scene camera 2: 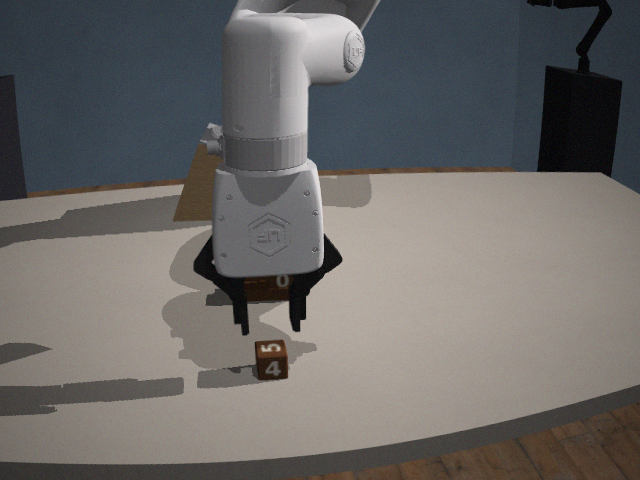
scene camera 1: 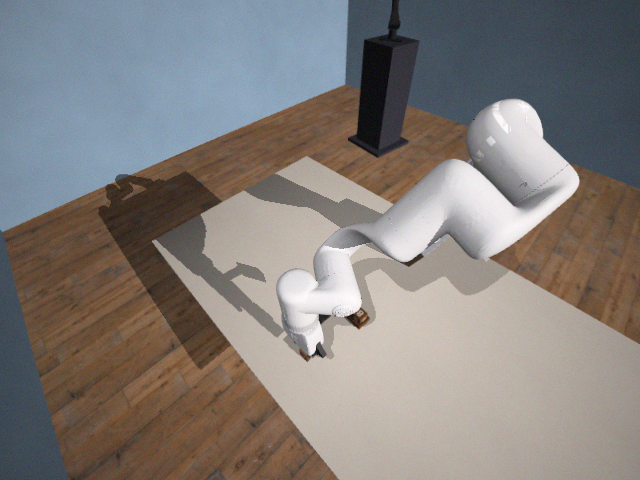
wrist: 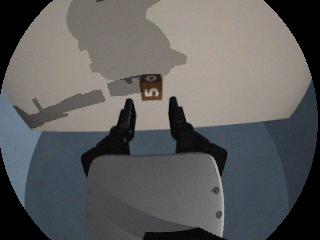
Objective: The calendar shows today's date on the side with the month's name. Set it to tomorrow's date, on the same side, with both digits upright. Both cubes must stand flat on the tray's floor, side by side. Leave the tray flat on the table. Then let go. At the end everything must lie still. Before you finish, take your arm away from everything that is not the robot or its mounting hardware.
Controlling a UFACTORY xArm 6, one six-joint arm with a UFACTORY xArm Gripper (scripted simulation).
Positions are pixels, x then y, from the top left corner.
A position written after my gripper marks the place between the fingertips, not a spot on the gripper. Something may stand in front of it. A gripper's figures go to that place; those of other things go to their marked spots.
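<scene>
A brown digit cube (scene camera 2: 272,360) and a brown calendar tray (scene camera 2: 255,291) are 17 cm apart, spot to spot. My gripper (scene camera 2: 269,326) is 58 cm from the lens, while the cube is 59 cm from the lens. The tray is 74 cm from the lens, so my gripper is nearer to the lens than the brown calendar tray.
</scene>
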